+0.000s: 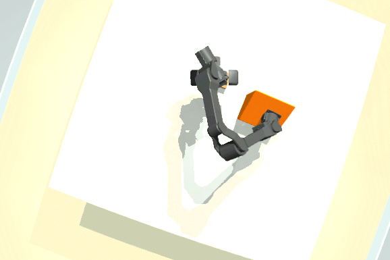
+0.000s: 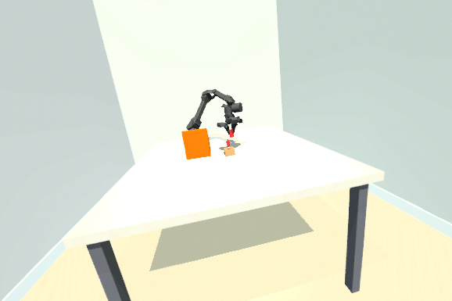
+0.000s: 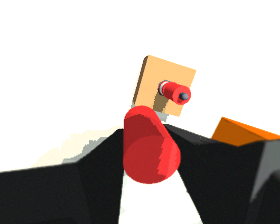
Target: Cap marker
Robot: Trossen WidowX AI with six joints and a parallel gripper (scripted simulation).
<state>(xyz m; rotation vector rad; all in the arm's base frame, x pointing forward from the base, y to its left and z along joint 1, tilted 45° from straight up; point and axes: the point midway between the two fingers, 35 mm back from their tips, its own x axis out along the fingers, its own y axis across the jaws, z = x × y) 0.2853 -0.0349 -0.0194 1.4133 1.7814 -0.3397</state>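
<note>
My gripper tip is now 50 mm above the red marker, 40 mm to the left of it and 30 mm past it. Also, from my gripper tip: tan holder block 110 mm below, 40 mm to the right, 30 mm behind; red cap 10 mm above.
</note>
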